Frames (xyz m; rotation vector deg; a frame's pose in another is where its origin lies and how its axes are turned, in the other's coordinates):
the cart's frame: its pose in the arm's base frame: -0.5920 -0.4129 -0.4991 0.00 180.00 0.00
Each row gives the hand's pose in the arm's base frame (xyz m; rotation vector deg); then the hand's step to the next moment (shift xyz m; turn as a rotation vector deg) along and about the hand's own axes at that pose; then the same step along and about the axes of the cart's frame.
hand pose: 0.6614 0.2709 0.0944 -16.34 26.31 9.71
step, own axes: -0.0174 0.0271 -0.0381 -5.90 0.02 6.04
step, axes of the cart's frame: 0.0371 0.0122 0.0310 2.73 1.31 -7.88
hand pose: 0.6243 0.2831 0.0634 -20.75 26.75 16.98
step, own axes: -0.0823 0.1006 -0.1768 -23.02 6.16 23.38
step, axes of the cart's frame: 0.1736 0.0028 0.1342 12.90 10.47 -28.96
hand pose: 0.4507 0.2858 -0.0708 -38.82 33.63 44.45
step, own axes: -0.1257 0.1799 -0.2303 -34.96 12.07 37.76
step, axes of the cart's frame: 0.2656 -0.1274 0.1200 21.21 18.99 -44.53
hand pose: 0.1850 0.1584 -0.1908 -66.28 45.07 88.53
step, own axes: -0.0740 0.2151 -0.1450 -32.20 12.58 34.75
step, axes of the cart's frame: 0.1624 -0.2152 -0.0079 20.92 17.05 -40.91
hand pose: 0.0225 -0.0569 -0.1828 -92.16 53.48 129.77
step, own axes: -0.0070 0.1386 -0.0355 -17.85 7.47 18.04
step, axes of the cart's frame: 0.0403 -0.1278 -0.0507 10.91 8.33 -22.62
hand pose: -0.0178 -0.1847 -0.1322 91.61 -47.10 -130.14
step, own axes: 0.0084 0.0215 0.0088 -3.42 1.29 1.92
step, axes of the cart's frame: 0.0138 -0.0190 -0.0078 0.66 1.24 -3.88
